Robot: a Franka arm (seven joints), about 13 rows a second.
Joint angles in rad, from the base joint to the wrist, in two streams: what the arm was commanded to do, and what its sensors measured. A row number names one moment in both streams.
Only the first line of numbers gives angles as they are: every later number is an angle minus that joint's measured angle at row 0.
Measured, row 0:
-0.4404, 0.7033, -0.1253, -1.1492, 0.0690, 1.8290, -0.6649
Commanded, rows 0 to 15:
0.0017, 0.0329, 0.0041, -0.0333, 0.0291, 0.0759, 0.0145
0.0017, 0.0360, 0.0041, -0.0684, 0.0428, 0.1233, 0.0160
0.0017, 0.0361, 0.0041, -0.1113, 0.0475, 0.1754, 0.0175
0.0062, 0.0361, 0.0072, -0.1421, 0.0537, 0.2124, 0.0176
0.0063, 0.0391, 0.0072, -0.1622, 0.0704, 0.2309, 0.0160
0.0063, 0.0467, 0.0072, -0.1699, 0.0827, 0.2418, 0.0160
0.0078, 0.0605, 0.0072, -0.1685, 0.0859, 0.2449, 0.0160
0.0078, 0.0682, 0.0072, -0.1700, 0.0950, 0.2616, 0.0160
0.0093, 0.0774, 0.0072, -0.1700, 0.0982, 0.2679, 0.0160
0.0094, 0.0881, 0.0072, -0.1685, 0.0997, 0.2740, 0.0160
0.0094, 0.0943, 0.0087, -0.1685, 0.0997, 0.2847, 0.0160
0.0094, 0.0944, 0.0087, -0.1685, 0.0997, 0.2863, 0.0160
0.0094, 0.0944, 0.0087, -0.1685, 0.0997, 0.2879, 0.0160
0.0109, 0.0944, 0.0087, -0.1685, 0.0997, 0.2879, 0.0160
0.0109, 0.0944, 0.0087, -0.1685, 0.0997, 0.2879, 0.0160
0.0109, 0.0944, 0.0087, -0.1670, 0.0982, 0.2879, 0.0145
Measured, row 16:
0.0097, 0.0967, 0.0078, -0.1562, 0.0811, 0.2665, 0.0100
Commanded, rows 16 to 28:
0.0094, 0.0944, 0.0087, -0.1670, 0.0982, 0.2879, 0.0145
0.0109, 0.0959, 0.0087, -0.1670, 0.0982, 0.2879, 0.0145
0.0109, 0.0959, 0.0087, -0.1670, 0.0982, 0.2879, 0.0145
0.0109, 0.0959, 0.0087, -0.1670, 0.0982, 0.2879, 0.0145
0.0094, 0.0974, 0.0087, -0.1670, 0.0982, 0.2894, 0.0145
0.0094, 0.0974, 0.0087, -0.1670, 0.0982, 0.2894, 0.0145
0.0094, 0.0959, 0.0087, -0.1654, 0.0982, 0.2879, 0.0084
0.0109, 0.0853, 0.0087, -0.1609, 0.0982, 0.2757, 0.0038
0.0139, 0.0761, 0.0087, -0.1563, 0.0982, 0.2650, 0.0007
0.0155, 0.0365, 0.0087, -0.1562, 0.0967, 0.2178, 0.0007
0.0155, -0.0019, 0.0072, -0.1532, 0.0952, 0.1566, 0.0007
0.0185, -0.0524, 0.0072, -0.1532, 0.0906, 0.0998, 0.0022
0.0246, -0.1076, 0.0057, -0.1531, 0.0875, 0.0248, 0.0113
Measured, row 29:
0.0167, 0.0216, 0.0079, -0.1251, 0.0814, 0.1472, 0.0093
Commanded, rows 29 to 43:
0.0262, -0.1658, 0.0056, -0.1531, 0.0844, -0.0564, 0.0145
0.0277, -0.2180, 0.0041, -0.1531, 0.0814, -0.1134, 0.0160
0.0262, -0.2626, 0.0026, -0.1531, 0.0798, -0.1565, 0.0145
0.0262, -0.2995, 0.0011, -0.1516, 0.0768, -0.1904, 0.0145
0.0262, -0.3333, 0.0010, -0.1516, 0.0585, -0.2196, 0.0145
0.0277, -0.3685, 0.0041, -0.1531, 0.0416, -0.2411, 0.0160
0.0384, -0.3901, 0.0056, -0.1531, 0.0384, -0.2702, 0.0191
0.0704, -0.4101, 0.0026, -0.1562, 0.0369, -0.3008, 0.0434
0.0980, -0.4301, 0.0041, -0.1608, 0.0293, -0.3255, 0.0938
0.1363, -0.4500, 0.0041, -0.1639, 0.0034, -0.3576, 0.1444
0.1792, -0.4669, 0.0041, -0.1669, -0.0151, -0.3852, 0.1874
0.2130, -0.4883, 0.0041, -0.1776, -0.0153, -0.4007, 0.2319
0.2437, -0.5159, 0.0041, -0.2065, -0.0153, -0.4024, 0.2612
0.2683, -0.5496, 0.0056, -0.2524, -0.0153, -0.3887, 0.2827
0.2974, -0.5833, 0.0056, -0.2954, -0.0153, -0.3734, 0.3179
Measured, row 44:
0.2568, -0.4813, 0.0119, -0.1660, -0.0008, -0.4010, 0.2633
